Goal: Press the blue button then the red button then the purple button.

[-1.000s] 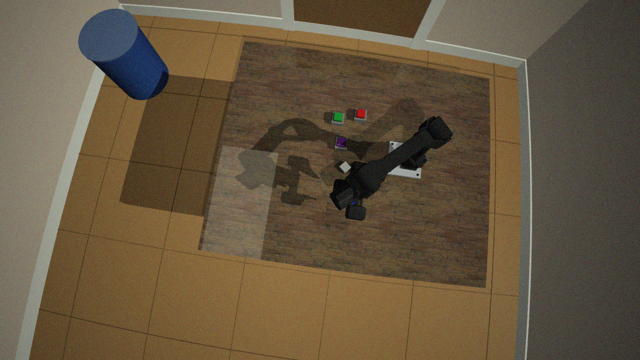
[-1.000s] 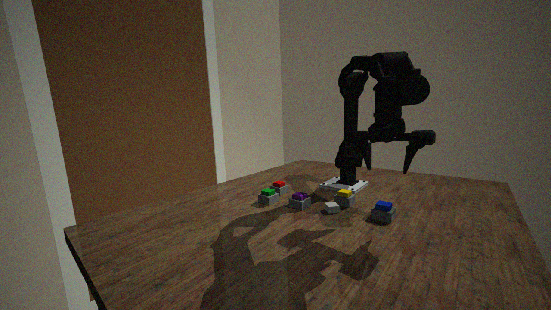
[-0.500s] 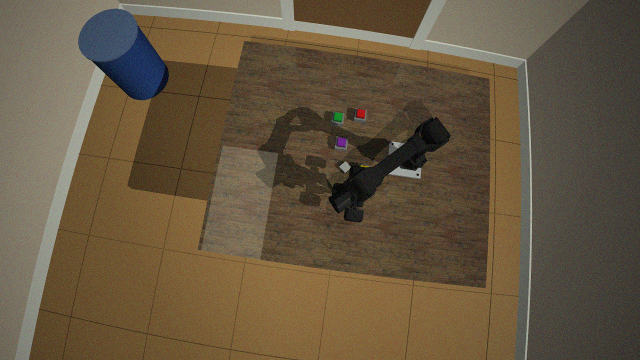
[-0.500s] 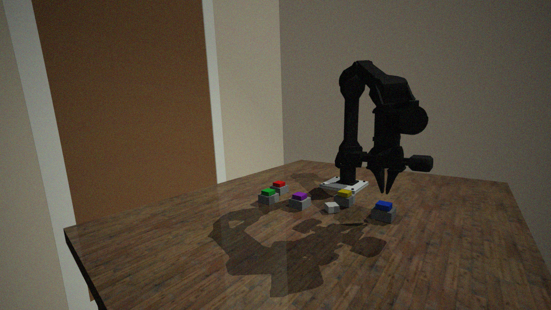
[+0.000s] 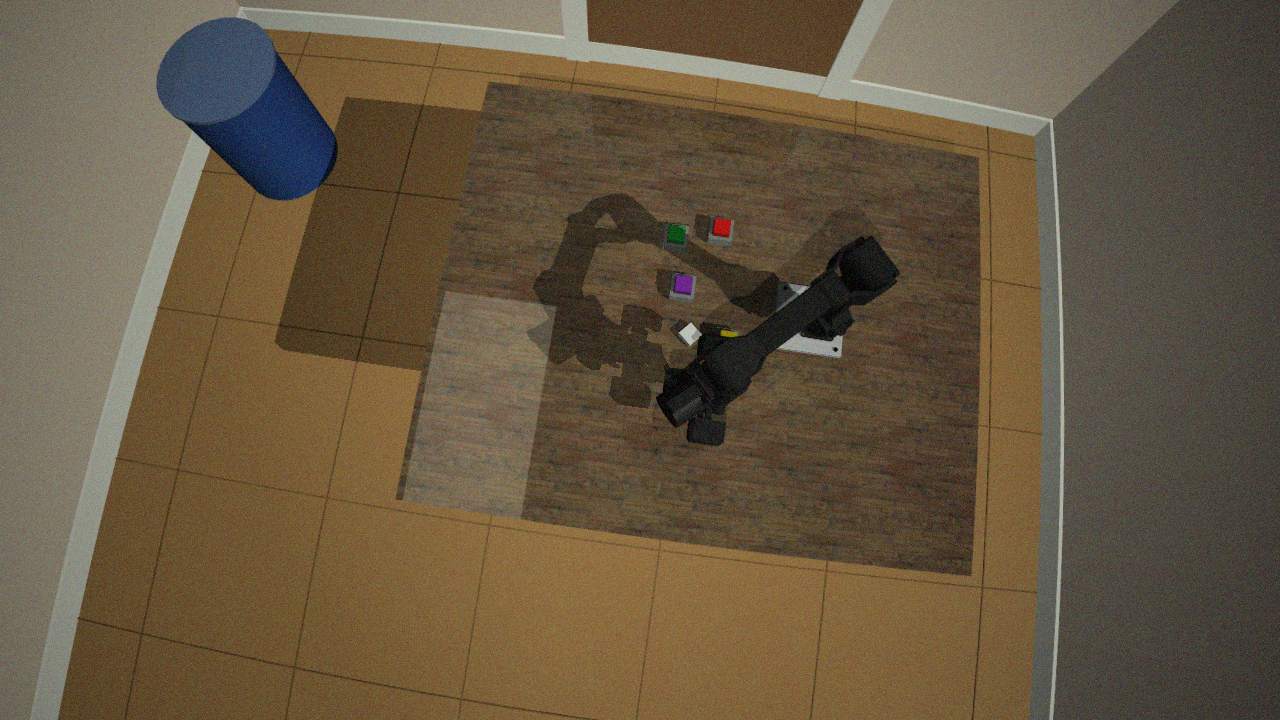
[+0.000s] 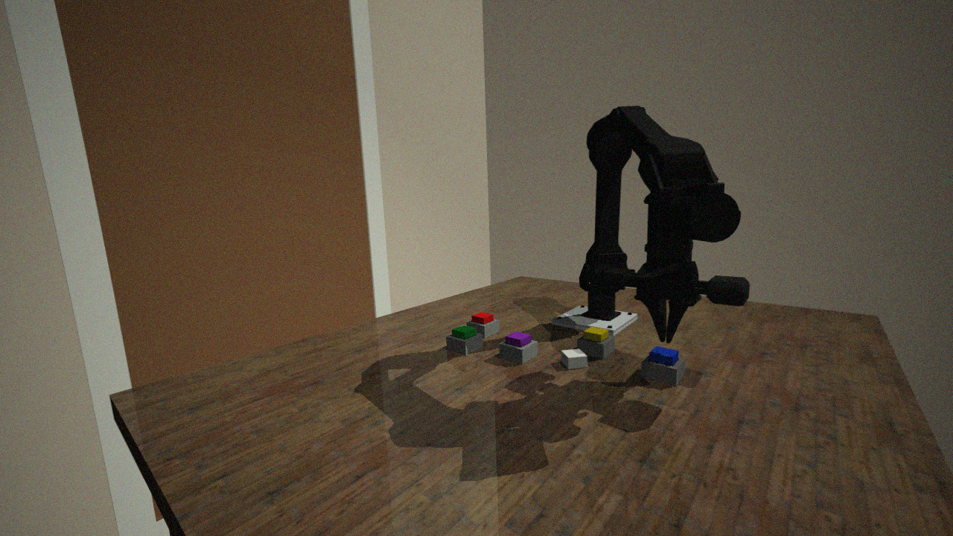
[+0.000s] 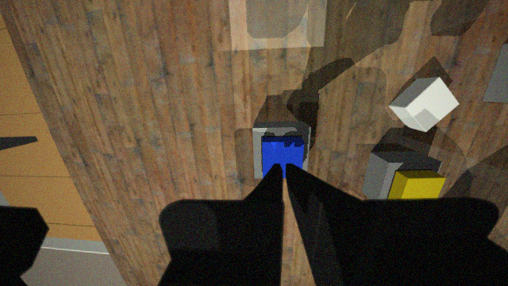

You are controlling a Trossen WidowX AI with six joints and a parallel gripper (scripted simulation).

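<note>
The blue button is 20 mm below my gripper tip. The rest, counted from my gripper tip: yellow button (30 mm behind, 120 mm to the right, 20 mm below); then small white block (40 mm ahead, 130 mm to the right, 40 mm below); then purple button (70 mm ahead, 220 mm to the right, 20 mm below).
</note>
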